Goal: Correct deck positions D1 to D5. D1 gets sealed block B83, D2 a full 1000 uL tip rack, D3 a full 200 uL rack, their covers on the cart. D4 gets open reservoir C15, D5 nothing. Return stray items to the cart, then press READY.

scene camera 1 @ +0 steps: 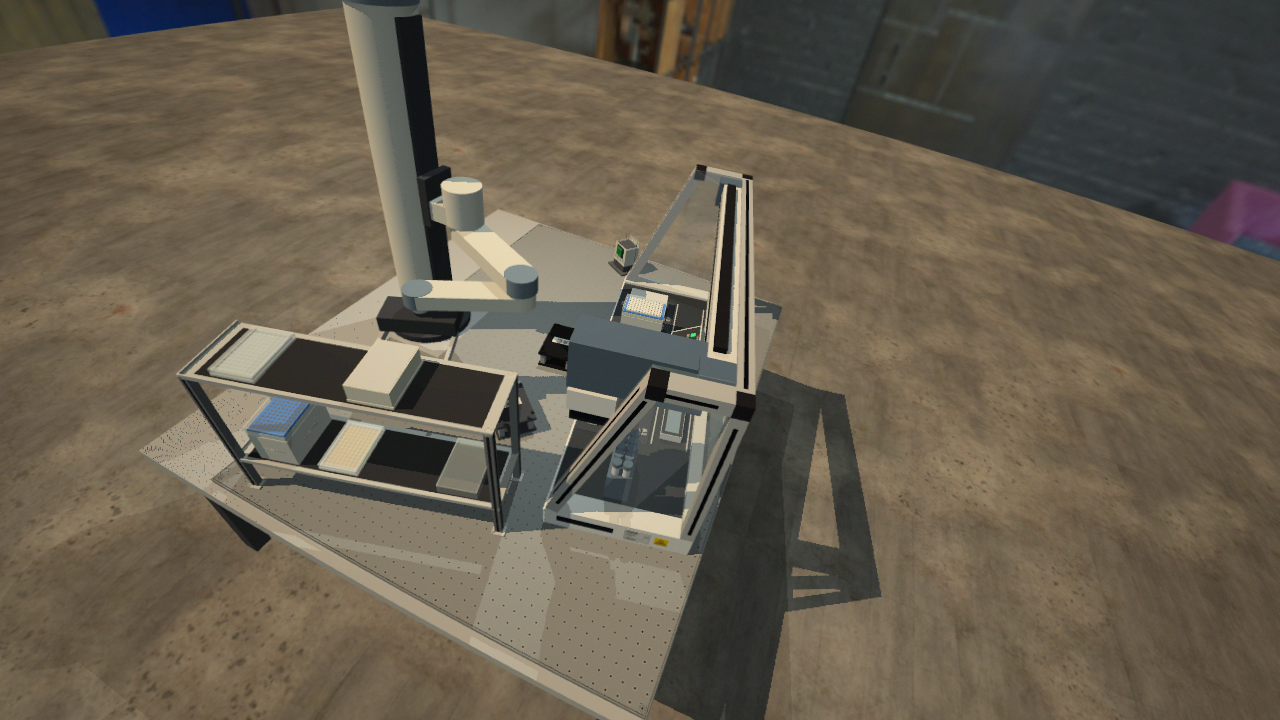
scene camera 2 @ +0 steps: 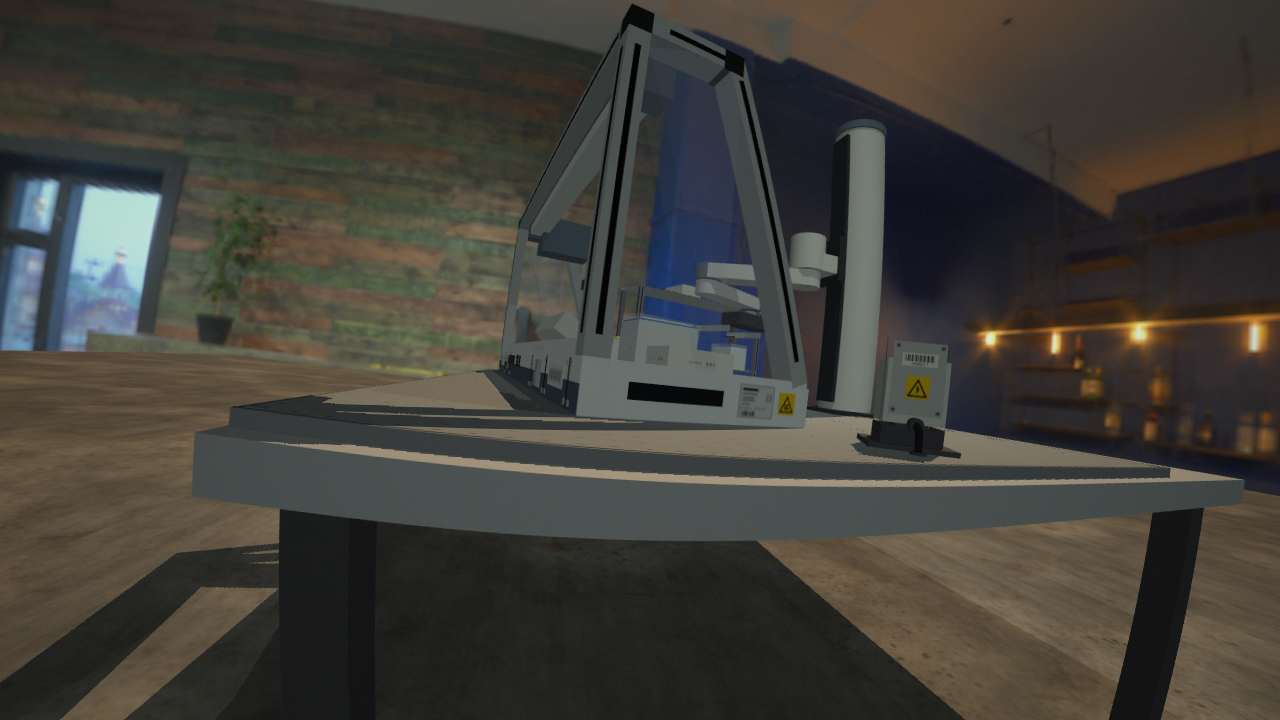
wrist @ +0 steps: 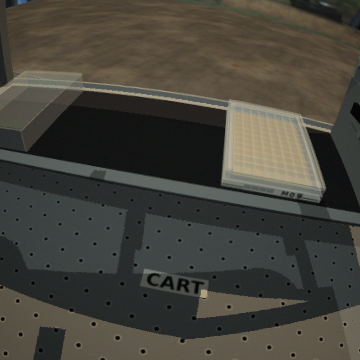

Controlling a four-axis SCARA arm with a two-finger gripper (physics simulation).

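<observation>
There is a perforated plate here, and an enclosure frame is in sight too. As for my gripper, it holds nothing.
</observation>
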